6 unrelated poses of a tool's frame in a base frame.
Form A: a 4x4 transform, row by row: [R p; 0 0 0 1], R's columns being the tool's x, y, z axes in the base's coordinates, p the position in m. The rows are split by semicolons.
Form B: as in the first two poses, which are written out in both.
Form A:
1: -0.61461 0.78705 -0.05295 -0.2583; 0.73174 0.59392 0.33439 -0.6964; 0.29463 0.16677 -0.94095 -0.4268; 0 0 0 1
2: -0.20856 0.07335 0.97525 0.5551; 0.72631 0.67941 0.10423 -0.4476; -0.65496 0.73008 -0.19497 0.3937; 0 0 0 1
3: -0.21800 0.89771 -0.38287 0.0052; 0.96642 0.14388 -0.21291 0.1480; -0.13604 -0.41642 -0.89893 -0.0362; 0 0 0 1
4: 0.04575 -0.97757 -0.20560 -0.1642; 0.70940 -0.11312 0.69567 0.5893; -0.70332 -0.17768 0.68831 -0.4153; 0 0 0 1
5: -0.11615 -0.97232 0.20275 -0.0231; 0.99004 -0.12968 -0.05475 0.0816; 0.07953 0.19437 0.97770 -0.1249; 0 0 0 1
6: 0.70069 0.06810 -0.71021 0.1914; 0.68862 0.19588 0.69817 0.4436; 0.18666 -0.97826 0.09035 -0.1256; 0 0 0 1
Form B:
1: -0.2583 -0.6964 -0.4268 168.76 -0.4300 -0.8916 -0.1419
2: 0.5551 -0.4476 0.3937 111.23 0.3357 0.8744 0.3502
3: 0.0052 0.1480 -0.0362 170.58 -0.6220 -0.7543 0.2100
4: -0.1642 0.5893 -0.4153 100.93 -0.4447 0.2535 0.8591
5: -0.0231 0.0816 -0.1249 97.70 0.1257 0.0622 0.9901
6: 0.1914 0.4436 -0.1256 90.37 -0.8382 -0.4484 0.3103
